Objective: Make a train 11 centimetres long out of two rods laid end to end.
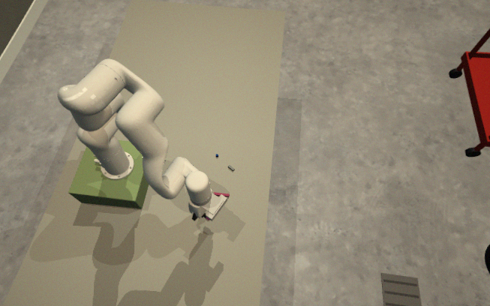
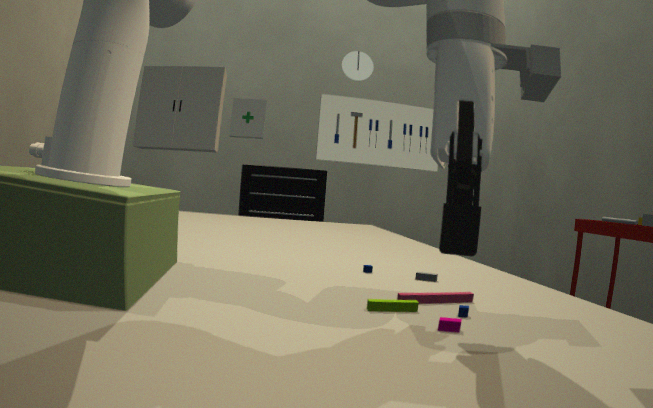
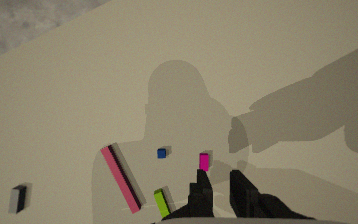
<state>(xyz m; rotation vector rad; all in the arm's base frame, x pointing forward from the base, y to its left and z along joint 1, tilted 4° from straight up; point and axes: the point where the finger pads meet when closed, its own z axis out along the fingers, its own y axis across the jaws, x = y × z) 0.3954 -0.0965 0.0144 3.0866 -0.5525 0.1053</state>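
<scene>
Right now the magenta rod is 8 cm below my hand. Round my hand: grey rod: 24 cm to the left, 8 cm below, 4 cm ahead; then pink rod: 11 cm to the left, 8 cm below, 2 cm ahead; then lime rod: 8 cm below, 7 cm to the left, 4 cm behind.
</scene>
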